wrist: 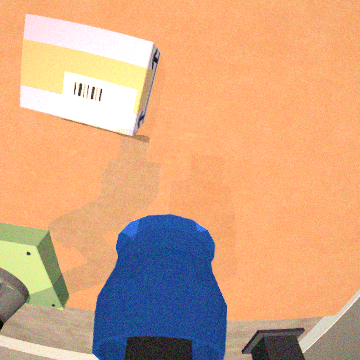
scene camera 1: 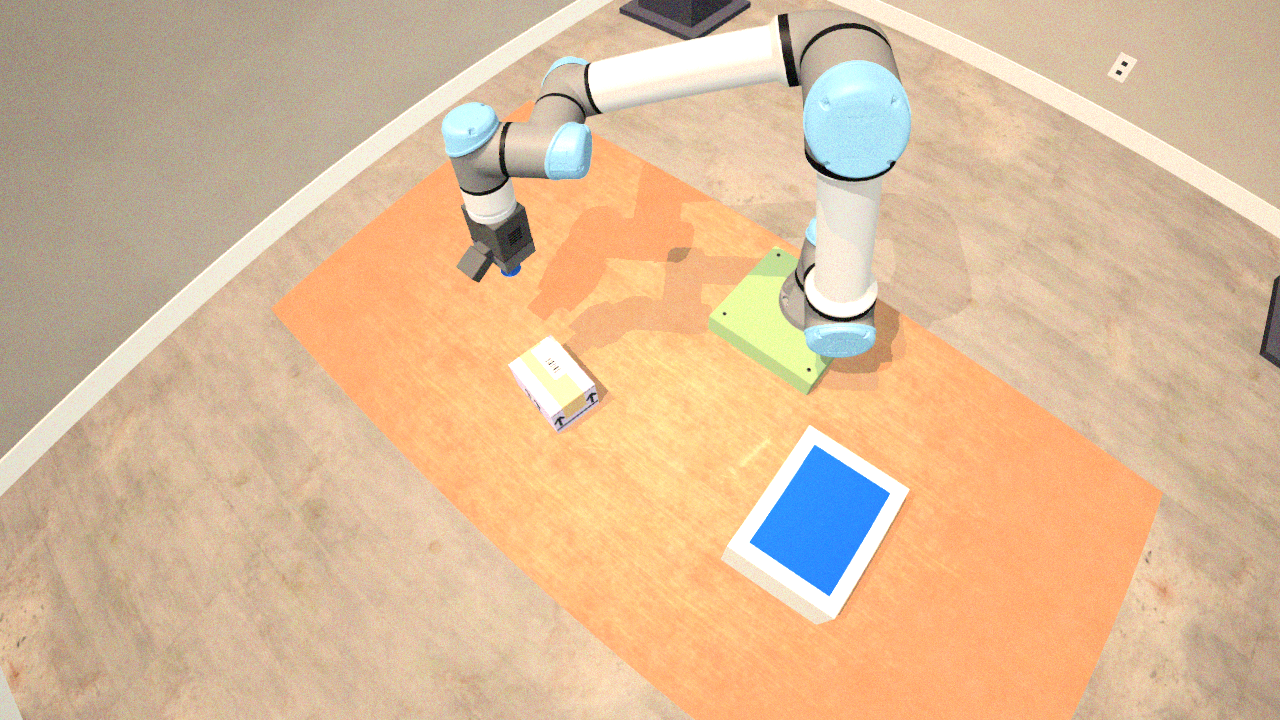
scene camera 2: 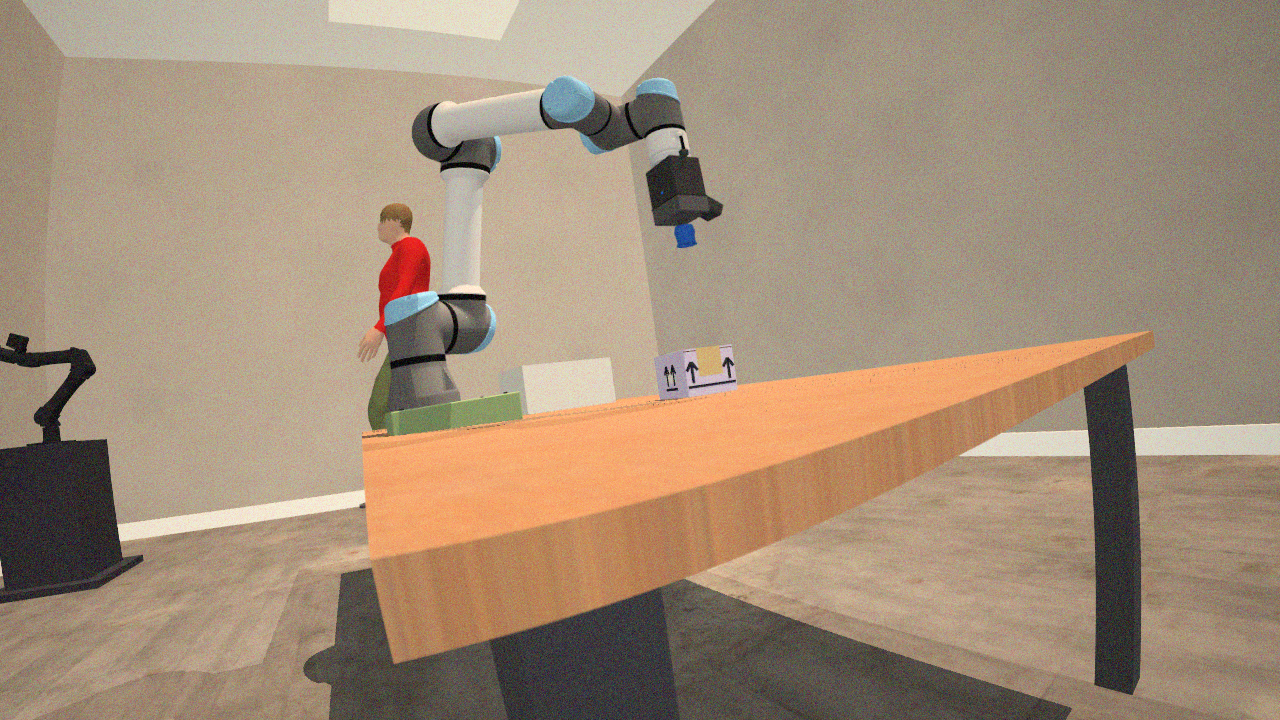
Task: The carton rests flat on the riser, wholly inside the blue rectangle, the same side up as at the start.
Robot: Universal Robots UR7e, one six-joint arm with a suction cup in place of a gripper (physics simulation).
my suction cup: holds nothing
a carton (scene camera 1: pixel 561 391): on the table
a riser (scene camera 1: pixel 807 541): on the table
